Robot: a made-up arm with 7 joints.
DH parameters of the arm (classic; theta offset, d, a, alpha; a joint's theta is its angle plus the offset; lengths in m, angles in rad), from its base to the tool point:
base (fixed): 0 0.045 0 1.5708
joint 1: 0 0.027 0.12 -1.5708
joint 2: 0 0.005 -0.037 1.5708
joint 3: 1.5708 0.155 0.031 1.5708
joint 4: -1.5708 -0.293 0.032 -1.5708
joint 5: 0 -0.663 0.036 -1.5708
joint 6: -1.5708 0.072 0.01 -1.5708
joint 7: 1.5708 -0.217 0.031 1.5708
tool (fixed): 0 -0.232 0 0
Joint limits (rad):
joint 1: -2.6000..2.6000
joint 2: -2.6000..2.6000
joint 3: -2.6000..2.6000
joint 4: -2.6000..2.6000
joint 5: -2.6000..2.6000
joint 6: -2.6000..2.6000
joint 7: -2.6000..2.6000
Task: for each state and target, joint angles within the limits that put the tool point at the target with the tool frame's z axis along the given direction. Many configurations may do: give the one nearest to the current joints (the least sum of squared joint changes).
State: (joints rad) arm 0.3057 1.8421 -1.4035 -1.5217 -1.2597 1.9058 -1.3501
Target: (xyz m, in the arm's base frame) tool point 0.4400 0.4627 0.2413 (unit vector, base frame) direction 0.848 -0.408 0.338
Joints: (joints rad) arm 0.1638 2.1741 -1.5826 -1.9322 -1.0822 2.1047 -1.2264
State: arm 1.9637 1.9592 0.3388 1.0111 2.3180 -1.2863 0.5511
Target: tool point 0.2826 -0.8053 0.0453 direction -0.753 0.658 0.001
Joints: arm 1.8048 2.6000 0.0400 1.2292 2.4864 -0.5270 0.1097
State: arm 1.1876 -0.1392 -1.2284 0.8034 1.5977 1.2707 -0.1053
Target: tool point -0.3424 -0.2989 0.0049 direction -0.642 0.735 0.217
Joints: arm 0.9933 0.3532 -1.6336 0.3711 1.1332 1.8103 0.3782
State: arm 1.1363 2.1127 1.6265 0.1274 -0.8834 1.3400 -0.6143
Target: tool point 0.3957 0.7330 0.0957 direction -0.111 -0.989 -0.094
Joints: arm 1.5008 2.0661 1.6605 -0.0052 -0.7699 0.5713 -0.2622
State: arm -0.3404 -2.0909 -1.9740 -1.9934 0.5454 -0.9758 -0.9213
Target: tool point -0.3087 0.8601 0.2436 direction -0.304 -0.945 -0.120
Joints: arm -0.1589 -2.6000 -2.0314 -1.4991 1.0834 -0.2239 -0.7474
